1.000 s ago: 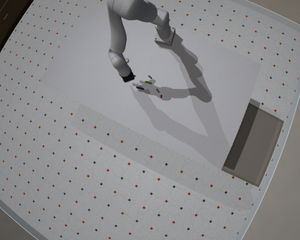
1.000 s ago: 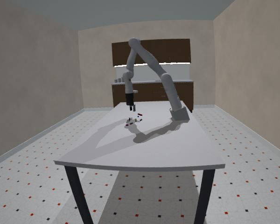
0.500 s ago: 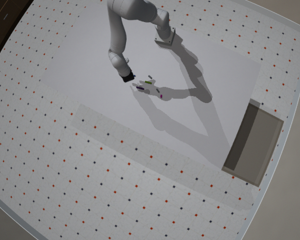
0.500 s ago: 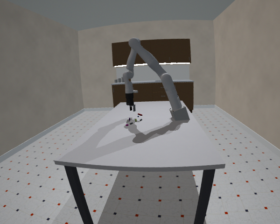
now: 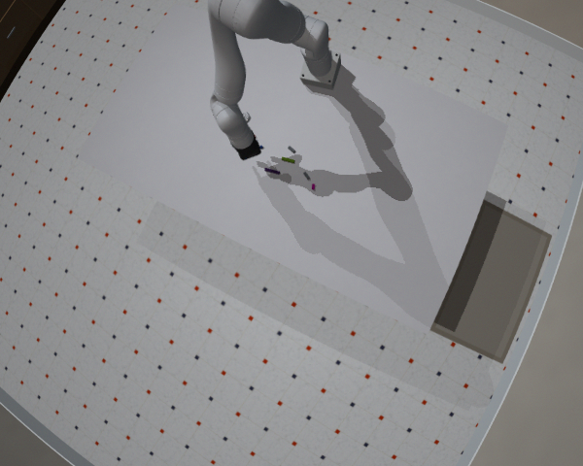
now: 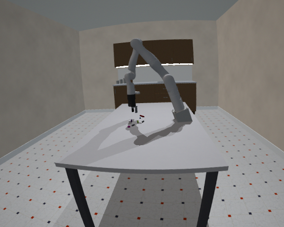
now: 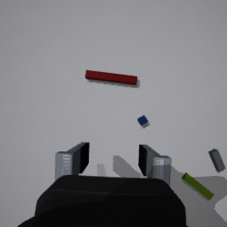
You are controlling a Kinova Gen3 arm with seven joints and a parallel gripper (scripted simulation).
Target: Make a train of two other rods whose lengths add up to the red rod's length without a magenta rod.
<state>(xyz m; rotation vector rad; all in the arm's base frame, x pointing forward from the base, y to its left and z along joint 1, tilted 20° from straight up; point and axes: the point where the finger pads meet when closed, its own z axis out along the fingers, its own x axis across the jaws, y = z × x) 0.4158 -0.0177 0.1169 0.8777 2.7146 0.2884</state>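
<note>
Right now the blue rod is 5 cm behind my hand, 1 cm to the right of it and 8 cm below it. Round my hand: purple rod 9 cm to the left, 8 cm below; lime rod 7 cm behind, 11 cm to the left, 8 cm below; red rod 5 cm behind, 8 cm to the right, 8 cm below.
</note>
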